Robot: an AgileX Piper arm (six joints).
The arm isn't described. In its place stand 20 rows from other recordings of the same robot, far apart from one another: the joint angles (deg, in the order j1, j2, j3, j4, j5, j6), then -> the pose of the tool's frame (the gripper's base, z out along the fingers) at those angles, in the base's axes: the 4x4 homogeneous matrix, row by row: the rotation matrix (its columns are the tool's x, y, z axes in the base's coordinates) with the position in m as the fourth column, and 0 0 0 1 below.
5.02 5.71 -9.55 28.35 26.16 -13.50 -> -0.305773 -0.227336 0.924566 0.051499; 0.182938 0.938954 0.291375 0.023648; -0.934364 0.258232 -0.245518 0.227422; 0 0 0 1
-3.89 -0.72 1.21 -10.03 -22.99 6.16 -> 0.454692 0.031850 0.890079 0.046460; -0.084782 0.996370 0.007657 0.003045; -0.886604 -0.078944 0.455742 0.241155; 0 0 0 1
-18.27 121.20 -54.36 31.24 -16.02 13.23 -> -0.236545 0.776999 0.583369 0.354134; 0.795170 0.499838 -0.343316 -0.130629; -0.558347 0.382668 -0.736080 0.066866; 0 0 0 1
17.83 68.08 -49.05 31.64 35.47 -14.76 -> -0.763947 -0.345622 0.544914 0.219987; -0.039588 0.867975 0.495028 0.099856; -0.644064 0.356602 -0.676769 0.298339; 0 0 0 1
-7.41 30.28 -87.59 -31.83 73.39 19.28 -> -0.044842 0.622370 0.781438 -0.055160; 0.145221 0.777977 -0.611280 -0.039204; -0.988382 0.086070 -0.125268 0.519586; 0 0 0 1
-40.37 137.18 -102.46 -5.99 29.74 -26.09 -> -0.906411 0.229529 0.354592 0.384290; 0.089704 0.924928 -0.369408 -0.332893; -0.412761 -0.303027 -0.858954 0.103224; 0 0 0 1
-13.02 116.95 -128.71 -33.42 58.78 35.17 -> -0.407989 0.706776 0.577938 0.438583; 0.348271 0.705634 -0.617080 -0.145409; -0.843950 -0.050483 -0.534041 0.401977; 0 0 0 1
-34.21 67.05 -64.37 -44.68 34.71 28.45 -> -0.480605 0.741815 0.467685 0.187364; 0.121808 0.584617 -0.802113 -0.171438; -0.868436 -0.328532 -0.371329 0.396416; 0 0 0 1
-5.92 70.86 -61.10 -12.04 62.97 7.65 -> -0.910042 0.206626 0.359347 0.227255; 0.130798 0.965756 -0.224067 -0.040564; -0.393340 -0.156909 -0.905905 0.321100; 0 0 0 1
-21.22 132.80 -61.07 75.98 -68.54 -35.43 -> -0.210425 0.977610 0.000979 0.316527; 0.241309 0.052911 -0.969005 -0.211045; -0.947360 -0.203666 -0.247039 0.059814; 0 0 0 1
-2.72 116.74 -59.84 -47.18 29.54 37.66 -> -0.965089 0.057236 0.255592 0.356445; -0.044163 0.926302 -0.374185 -0.049880; -0.258172 -0.372410 -0.891436 0.092935; 0 0 0 1
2.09 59.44 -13.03 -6.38 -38.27 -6.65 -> -0.035377 -0.114568 0.992785 0.182543; -0.203167 0.973487 0.105102 0.012929; -0.978505 -0.197983 -0.057715 0.231176; 0 0 0 1
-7.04 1.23 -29.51 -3.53 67.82 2.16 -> -0.559721 0.177080 0.809540 -0.009634; 0.083622 0.983985 -0.157421 -0.004038; -0.824451 -0.020416 -0.565564 0.272164; 0 0 0 1
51.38 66.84 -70.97 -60.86 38.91 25.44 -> 0.037575 -0.343424 0.938429 0.190582; -0.601156 0.742389 0.295753 0.158582; -0.798248 -0.575255 -0.178556 0.443060; 0 0 0 1
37.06 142.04 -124.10 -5.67 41.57 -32.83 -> -0.173315 -0.846530 0.503337 0.441385; -0.884775 0.358314 0.297969 0.325857; -0.432592 -0.393698 -0.811089 0.157712; 0 0 0 1
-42.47 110.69 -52.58 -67.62 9.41 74.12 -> -0.526431 0.796289 0.297984 0.251351; 0.639962 0.601854 -0.477723 -0.248730; -0.559749 -0.060790 -0.826430 0.110979; 0 0 0 1
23.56 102.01 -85.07 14.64 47.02 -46.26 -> -0.342973 -0.848409 0.403202 0.354221; -0.782188 0.495626 0.377541 0.172818; -0.520146 -0.185893 -0.833601 0.284943; 0 0 0 1
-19.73 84.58 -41.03 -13.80 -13.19 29.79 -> -0.310306 0.394160 0.865071 0.287278; 0.409741 0.876580 -0.252428 -0.097768; -0.857801 0.276125 -0.433512 0.229250; 0 0 0 1
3.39 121.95 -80.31 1.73 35.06 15.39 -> -0.925905 0.212215 0.312514 0.424266; 0.234753 0.971393 0.035884 0.026713; -0.295959 0.106589 -0.949235 0.123788; 0 0 0 1
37.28 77.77 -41.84 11.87 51.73 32.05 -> -0.999612 0.025751 0.010656 0.163530; 0.027420 0.977087 0.211067 0.142955; -0.004977 0.211278 -0.977413 0.208189; 0 0 0 1
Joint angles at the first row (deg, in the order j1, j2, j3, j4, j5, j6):
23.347 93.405 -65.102 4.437 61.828 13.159
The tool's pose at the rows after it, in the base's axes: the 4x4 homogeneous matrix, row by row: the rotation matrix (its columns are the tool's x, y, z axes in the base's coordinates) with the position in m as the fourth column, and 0 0 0 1 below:
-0.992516 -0.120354 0.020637 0.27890; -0.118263 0.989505 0.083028 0.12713; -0.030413 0.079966 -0.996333 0.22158; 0 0 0 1
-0.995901 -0.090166 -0.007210 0.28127; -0.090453 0.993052 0.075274 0.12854; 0.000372 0.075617 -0.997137 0.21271; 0 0 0 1
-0.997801 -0.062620 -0.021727 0.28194; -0.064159 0.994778 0.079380 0.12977; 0.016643 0.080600 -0.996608 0.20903; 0 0 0 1
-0.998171 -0.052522 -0.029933 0.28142; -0.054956 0.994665 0.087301 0.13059; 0.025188 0.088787 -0.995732 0.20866; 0 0 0 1
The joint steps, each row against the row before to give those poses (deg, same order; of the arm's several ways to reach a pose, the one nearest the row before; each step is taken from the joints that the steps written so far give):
0.000 2.181 0.000 0.000 -0.222 1.312
0.000 1.655 0.000 0.256 -0.002 1.500
-0.001 0.695 -0.001 0.622 0.002 1.229
0.001 0.081 0.002 0.678 0.196 0.238

